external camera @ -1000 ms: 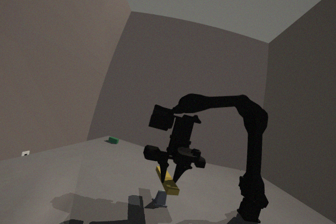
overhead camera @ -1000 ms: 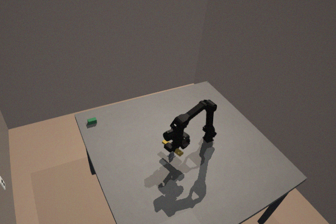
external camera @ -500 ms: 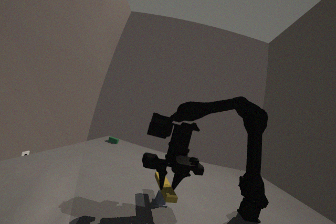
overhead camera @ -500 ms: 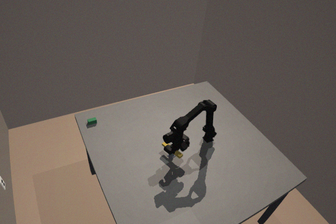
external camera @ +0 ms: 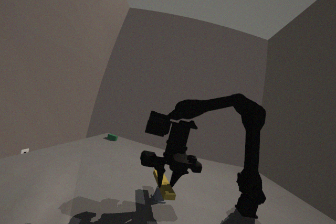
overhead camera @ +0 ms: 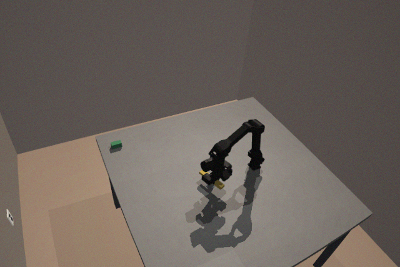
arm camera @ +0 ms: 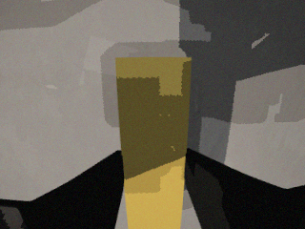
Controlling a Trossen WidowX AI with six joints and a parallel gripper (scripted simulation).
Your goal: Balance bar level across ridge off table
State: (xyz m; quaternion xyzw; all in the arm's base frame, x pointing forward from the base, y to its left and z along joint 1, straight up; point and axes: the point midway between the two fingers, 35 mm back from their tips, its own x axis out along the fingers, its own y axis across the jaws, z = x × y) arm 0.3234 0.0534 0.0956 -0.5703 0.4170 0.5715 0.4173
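The bar lies 3 cm to the right of my gripper tip and 1 cm ahead of it. From my gripper tip the other things lie so: green block (55 cm to the right, 42 cm ahead, 4 cm below).
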